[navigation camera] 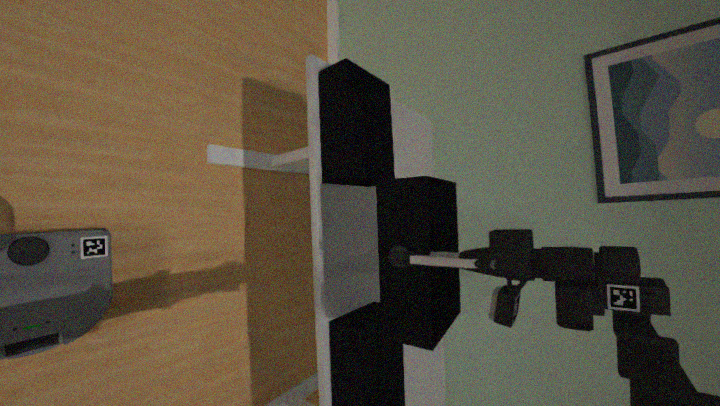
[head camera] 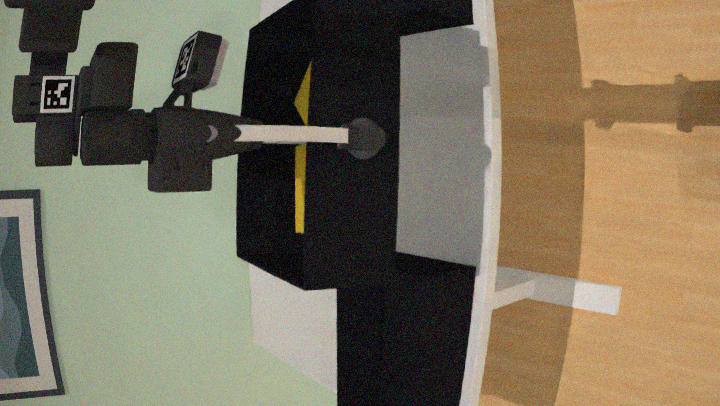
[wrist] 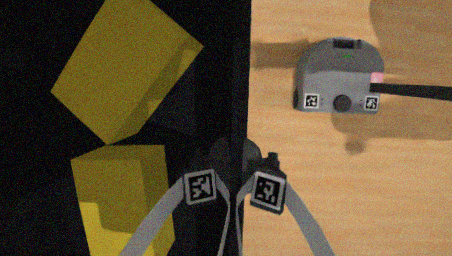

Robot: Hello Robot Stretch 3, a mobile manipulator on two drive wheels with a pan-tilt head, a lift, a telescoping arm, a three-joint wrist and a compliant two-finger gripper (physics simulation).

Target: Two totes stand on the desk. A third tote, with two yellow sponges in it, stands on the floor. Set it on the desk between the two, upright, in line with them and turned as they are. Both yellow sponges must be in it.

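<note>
My gripper (head camera: 364, 138) (navigation camera: 399, 256) (wrist: 234, 156) is shut on the near wall of the third tote (head camera: 352, 216) (navigation camera: 423, 216) (wrist: 240, 75), a black box. It looks upright and raised above the desk (head camera: 438, 151) (navigation camera: 350, 247), overlapping the two side totes in the navigation view. One black side tote (head camera: 413, 342) (navigation camera: 352, 131) and another black side tote (head camera: 438, 12) (navigation camera: 365, 368) stand on the desk, with shaded desk top between them. Inside the held tote are an angled yellow sponge (head camera: 302, 95) (wrist: 125, 65) and a straighter yellow sponge (head camera: 300, 201) (wrist: 135, 195). The far fingertip is hidden in the head view.
A framed picture (head camera: 29, 302) (navigation camera: 594, 126) hangs on the green wall. My base (navigation camera: 55, 287) (wrist: 340, 82) stands on the wooden floor in front of the desk. A white desk foot (head camera: 600, 297) (navigation camera: 226, 155) reaches out over the floor. White desk top shows behind the side totes.
</note>
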